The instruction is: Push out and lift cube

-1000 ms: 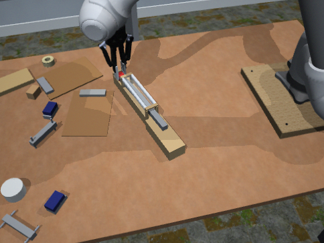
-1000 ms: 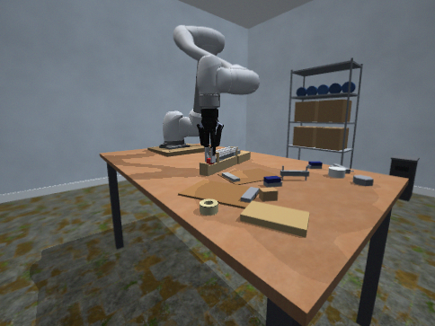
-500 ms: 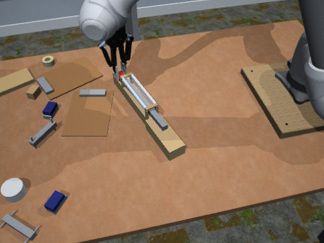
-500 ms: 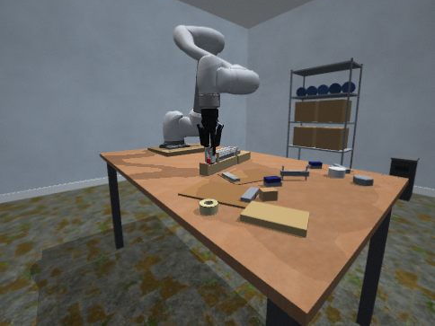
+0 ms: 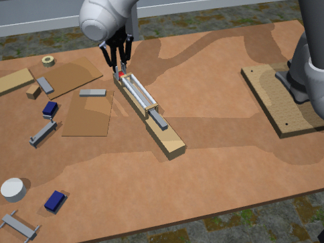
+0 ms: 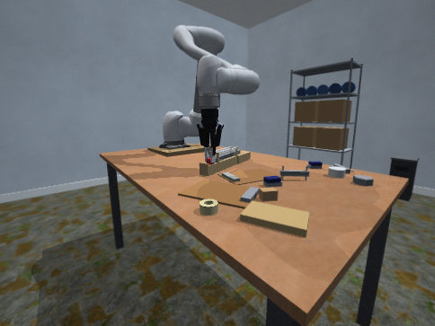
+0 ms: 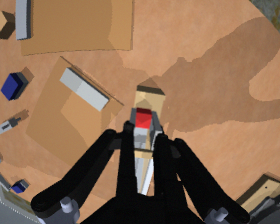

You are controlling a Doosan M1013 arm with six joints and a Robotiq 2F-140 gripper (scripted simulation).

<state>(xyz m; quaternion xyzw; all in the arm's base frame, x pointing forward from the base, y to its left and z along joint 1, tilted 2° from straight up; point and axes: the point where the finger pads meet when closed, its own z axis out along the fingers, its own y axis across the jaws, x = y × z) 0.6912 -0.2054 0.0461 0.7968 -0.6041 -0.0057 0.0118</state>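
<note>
My gripper is now 50 mm past the wooden channel, 130 mm to the right of it and 30 mm above it. Round my hand: red cube (30 mm below); blue block (280 mm ahead, 460 mm to the left, 70 mm below); wooden plank (430 mm ahead, 140 mm to the right, 80 mm below).
</note>
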